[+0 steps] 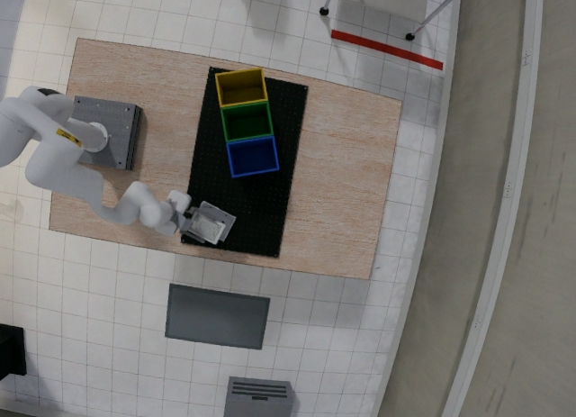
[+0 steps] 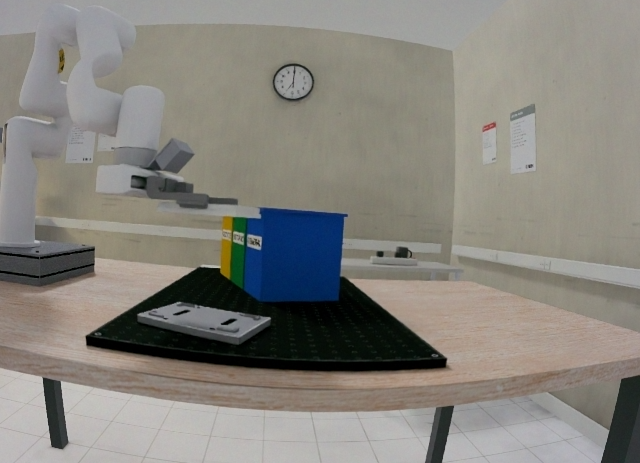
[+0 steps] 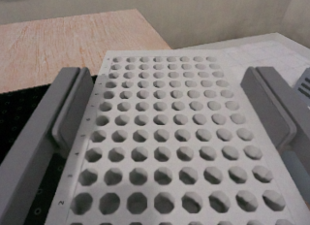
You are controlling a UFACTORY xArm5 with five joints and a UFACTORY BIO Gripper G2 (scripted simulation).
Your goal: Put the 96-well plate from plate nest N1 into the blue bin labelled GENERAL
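The blue general bin lies 29 cm to the left of my hand, 15 cm ahead of it and 9 cm below it. Round my hand: grey plate nest N1 (17 cm below); green bin (41 cm to the left, 11 cm ahead, 9 cm below); white 96-well plate (1 cm below).
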